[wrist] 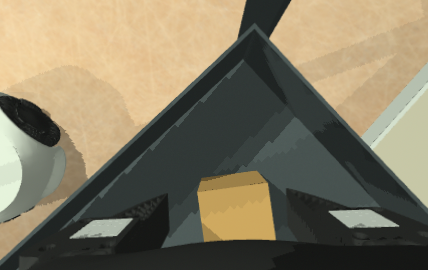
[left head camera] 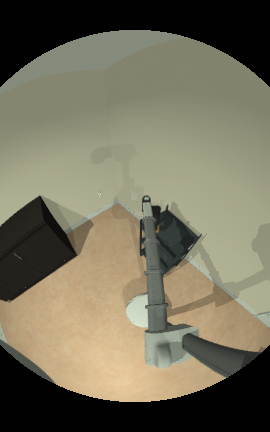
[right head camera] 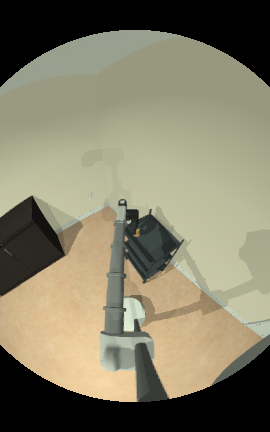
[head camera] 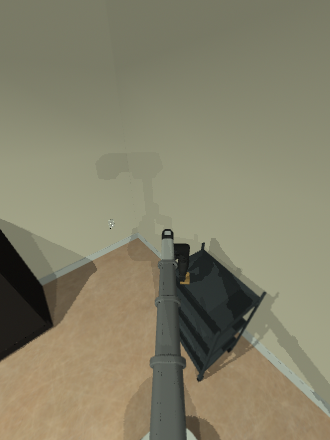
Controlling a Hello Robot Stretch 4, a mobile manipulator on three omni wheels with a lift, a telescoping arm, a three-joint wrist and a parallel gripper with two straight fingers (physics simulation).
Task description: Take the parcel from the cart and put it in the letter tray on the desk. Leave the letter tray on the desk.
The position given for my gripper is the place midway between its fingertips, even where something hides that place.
Note:
In view: my gripper (wrist: pixel 227 209), a parcel (wrist: pixel 237 206) and a dark grey cart (wrist: pixel 251 110).

